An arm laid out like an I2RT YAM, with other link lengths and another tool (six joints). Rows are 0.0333 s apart.
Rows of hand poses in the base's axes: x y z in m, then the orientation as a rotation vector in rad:
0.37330, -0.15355, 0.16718, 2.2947, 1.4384, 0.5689
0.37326, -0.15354, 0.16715, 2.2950, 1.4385, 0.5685
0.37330, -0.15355, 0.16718, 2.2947, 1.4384, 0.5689
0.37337, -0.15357, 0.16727, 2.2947, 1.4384, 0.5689
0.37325, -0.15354, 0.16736, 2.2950, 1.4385, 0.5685
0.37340, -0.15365, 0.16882, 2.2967, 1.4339, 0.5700
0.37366, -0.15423, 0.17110, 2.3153, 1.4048, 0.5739
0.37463, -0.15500, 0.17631, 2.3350, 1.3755, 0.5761
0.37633, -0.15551, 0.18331, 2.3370, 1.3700, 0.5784
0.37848, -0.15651, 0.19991, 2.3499, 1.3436, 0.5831
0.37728, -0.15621, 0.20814, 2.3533, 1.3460, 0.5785
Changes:
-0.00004, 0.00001, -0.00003, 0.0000, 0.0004, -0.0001
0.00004, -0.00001, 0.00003, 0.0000, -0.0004, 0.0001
0.00007, -0.00002, 0.00009, 0.0000, 0.0000, 0.0000
-0.00012, 0.00003, 0.00009, 0.0000, 0.0004, -0.0001
0.00015, -0.00011, 0.00146, 0.0009, -0.0015, -0.0032
0.00026, -0.00058, 0.00228, 0.0090, -0.0028, -0.0228
0.00097, -0.00077, 0.00521, 0.0093, -0.0013, -0.0234
0.00170, -0.00051, 0.00700, 0.0014, -0.0020, -0.0037
0.00215, -0.00100, 0.01660, 0.0064, -0.0048, -0.0196
-0.00120, 0.00030, 0.00823, 0.0008, 0.0048, 0.0002

